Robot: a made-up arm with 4 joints. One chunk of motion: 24 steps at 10 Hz.
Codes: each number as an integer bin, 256 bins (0 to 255) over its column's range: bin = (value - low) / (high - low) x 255, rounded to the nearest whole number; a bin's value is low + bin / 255 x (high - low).
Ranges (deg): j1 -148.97..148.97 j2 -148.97..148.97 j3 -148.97..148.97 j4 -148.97..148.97
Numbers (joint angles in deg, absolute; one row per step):
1: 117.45 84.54 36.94 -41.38
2: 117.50 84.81 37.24 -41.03
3: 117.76 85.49 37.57 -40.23
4: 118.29 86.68 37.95 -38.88
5: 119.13 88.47 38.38 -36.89
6: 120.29 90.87 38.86 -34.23
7: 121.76 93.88 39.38 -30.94
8: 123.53 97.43 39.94 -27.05
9: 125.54 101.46 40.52 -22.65
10: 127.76 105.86 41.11 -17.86
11: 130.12 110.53 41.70 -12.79
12: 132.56 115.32 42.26 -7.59
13: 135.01 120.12 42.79 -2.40
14: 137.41 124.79 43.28 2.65
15: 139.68 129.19 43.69 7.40
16: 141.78 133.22 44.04 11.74
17: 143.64 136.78 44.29 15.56
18: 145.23 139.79 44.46 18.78
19: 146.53 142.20 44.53 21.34
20: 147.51 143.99 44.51 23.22
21: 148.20 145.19 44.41 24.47
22: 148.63 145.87 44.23 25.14
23: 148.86 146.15 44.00 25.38
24: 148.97 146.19 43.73 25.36
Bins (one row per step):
1: 228 200 159 92
2: 228 200 159 92
3: 228 201 160 93
4: 229 202 160 94
5: 229 203 160 96
6: 230 205 161 98
7: 232 208 161 101
8: 233 211 162 104
9: 235 214 162 108
10: 237 218 163 112
11: 239 222 163 117
12: 241 226 164 121
13: 243 230 164 125
14: 245 234 165 130
15: 247 238 165 134
16: 249 242 165 138
17: 250 245 165 141
18: 252 247 166 144
19: 253 249 166 146
20: 254 251 166 147
21: 254 252 166 148
22: 255 252 165 149
23: 255 253 165 149
24: 255 253 165 149

